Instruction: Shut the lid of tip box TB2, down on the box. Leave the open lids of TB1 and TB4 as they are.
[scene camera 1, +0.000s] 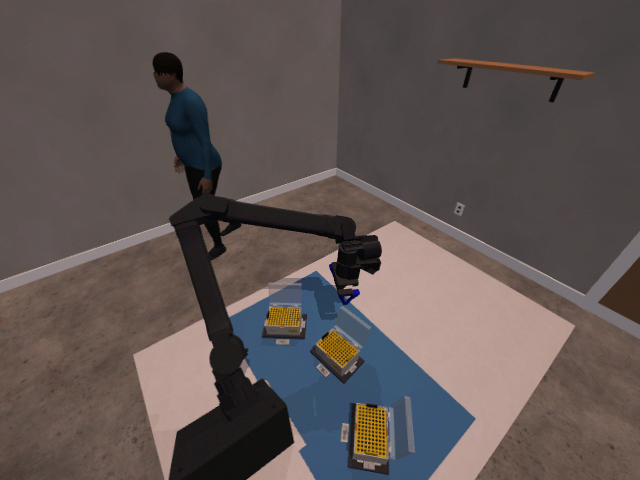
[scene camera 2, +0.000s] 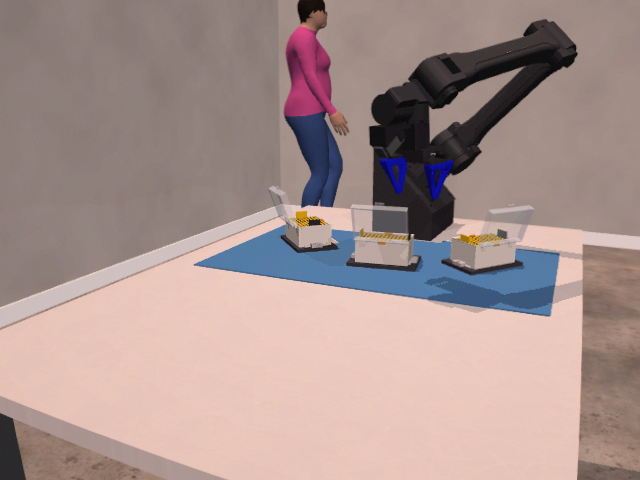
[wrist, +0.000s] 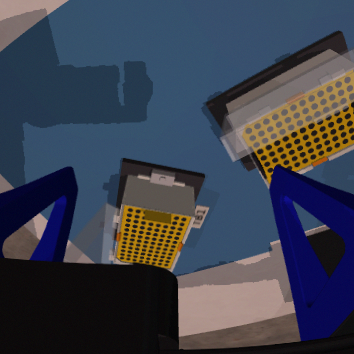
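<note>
Three tip boxes with yellow racks have clear lids raised. The left box has a tag that seems to read TB1; its lid stands open. The middle box has its lid upright. The right box has its lid leaning outward. The tags of the middle and right boxes are unreadable, so I cannot tell which is TB2. My gripper is open and empty, above the boxes, touching none.
The boxes sit on dark bases on a blue mat. The mat lies on a pale table. The arm's base stands beside the mat. A person stands beyond the table. A shelf is on the wall.
</note>
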